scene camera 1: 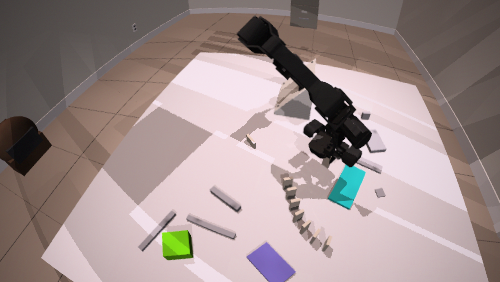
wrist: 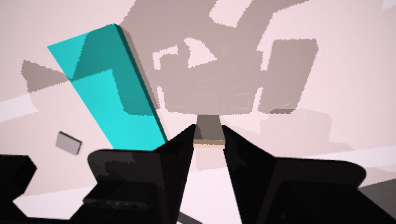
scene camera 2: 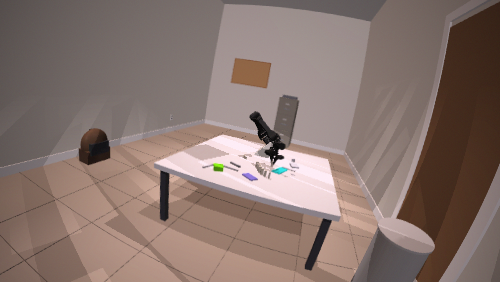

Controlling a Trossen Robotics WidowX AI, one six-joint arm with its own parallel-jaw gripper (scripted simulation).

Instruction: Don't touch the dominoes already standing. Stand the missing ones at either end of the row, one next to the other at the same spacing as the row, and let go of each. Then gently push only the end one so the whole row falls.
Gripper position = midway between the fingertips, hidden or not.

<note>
In view: the gripper [scene camera 1: 327, 160], a tan domino [wrist: 208, 133], a cyan block [scene camera 1: 346, 188] and a green cube [scene camera 1: 176, 245].
The cyan block is seen too in the wrist view [wrist: 99, 64]. The gripper shows as well in the wrist view [wrist: 208, 128]. The wrist view does not show the green cube: it is out of frame.
</note>
